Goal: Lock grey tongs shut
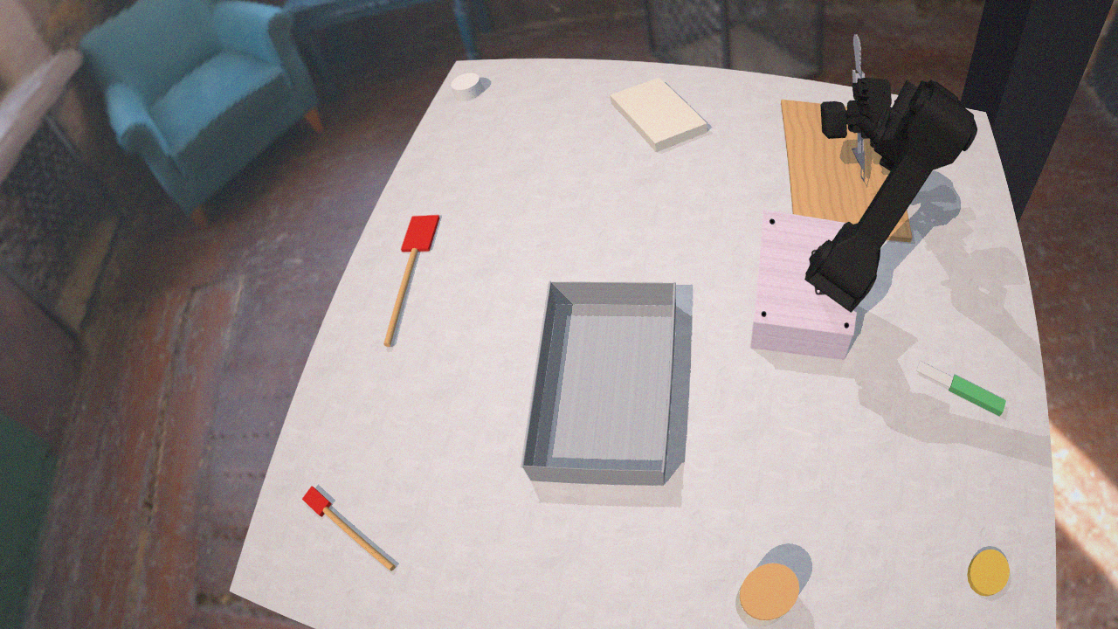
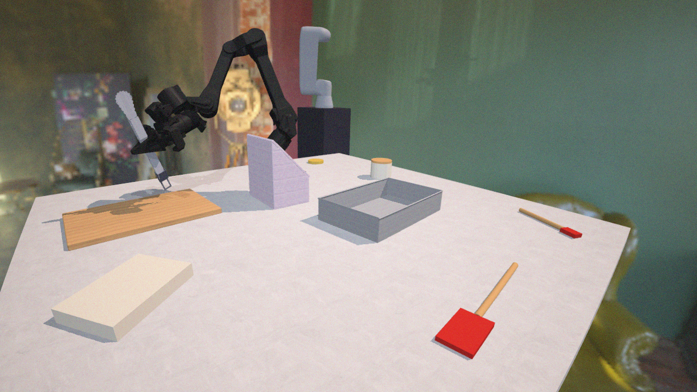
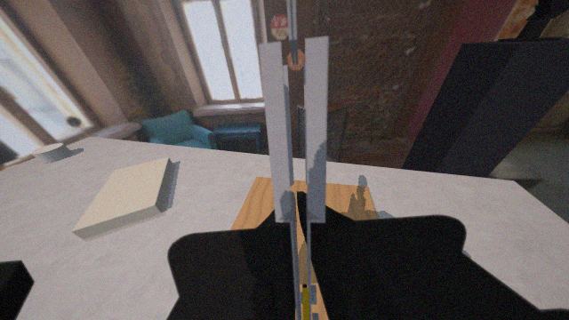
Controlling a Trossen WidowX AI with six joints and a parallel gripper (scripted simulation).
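Right now my gripper tip is 16 cm above the wooden board. Round my gripper tip: green-handled knife 14 cm behind, 48 cm to the left, 16 cm below; grey roasting tin 44 cm ahead, 47 cm to the left, 14 cm below; cream block 37 cm ahead, 13 cm to the right, 16 cm below.
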